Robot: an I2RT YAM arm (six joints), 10 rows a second.
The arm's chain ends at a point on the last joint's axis. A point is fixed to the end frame.
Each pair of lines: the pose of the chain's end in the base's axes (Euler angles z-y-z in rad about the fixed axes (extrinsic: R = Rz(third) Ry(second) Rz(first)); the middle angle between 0 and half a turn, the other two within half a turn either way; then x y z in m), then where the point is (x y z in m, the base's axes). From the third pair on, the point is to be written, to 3 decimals.
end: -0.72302 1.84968 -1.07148 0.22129 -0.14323 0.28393
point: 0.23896 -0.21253 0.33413
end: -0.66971 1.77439 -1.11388 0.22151 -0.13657 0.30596
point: 0.23119 -0.20437 0.36021
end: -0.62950 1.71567 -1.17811 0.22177 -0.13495 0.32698
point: 0.223 -0.201 0.384
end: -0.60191 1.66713 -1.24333 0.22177 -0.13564 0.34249
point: 0.216 -0.200 0.402
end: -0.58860 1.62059 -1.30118 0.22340 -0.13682 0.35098
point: 0.213 -0.198 0.413
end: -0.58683 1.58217 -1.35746 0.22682 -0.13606 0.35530
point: 0.212 -0.194 0.419
